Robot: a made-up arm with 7 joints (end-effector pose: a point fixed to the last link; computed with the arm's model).
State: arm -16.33 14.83 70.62 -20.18 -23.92 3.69 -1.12
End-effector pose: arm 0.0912 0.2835 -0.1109 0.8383 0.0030 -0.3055 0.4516
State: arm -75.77 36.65 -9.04 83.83 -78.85 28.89 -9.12
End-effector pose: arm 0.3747 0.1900 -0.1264 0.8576 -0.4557 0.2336 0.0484
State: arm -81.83 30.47 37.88 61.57 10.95 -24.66 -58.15
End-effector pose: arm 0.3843 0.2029 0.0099 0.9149 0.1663 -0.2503 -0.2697
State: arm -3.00 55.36 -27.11 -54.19 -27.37 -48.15 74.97
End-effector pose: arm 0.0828 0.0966 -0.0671 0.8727 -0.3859 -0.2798 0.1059
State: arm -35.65 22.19 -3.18 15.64 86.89 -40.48 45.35
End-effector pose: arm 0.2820 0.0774 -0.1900 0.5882 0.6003 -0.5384 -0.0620
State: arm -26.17 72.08 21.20 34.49 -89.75 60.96 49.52
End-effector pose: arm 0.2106 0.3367 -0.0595 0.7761 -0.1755 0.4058 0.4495
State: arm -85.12 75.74 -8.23 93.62 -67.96 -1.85 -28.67
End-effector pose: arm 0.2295 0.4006 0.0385 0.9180 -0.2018 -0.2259 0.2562
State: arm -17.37 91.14 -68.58 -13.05 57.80 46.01 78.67
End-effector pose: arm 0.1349 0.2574 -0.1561 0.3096 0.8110 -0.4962 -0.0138
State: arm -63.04 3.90 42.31 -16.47 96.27 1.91 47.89
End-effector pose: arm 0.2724 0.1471 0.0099 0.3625 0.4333 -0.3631 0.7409
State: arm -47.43 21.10 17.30 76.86 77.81 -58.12 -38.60
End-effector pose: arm 0.2792 0.1222 -0.2672 0.6078 0.4650 0.1333 -0.6297
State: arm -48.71 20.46 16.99 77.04 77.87 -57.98 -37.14
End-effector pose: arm 0.2850 0.1159 -0.2633 0.6136 0.4700 0.1178 -0.6234
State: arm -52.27 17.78 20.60 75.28 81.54 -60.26 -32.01
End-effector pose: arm 0.3023 0.0947 -0.2459 0.6345 0.4885 0.0390 -0.5977
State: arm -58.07 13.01 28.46 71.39 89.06 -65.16 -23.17
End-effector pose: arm 0.3257 0.0609 -0.2128 0.6613 0.5054 -0.1008 -0.5450
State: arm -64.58 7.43 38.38 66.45 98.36 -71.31 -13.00
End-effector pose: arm 0.3435 0.0267 -0.1734 0.6775 0.5005 -0.2518 -0.4765
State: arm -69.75 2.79 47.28 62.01 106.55 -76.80 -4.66
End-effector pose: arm 0.3513 0.0028 -0.1430 0.6817 0.4789 -0.3616 -0.4186
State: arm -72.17 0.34 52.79 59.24 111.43 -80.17 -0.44
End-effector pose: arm 0.3528 -0.0068 -0.1297 0.6823 0.4628 -0.4112 -0.3889
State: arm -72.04 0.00 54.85 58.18 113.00 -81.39 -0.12
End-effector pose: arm 0.3518 -0.0048 -0.1304 0.6834 0.4618 -0.4147 -0.3844
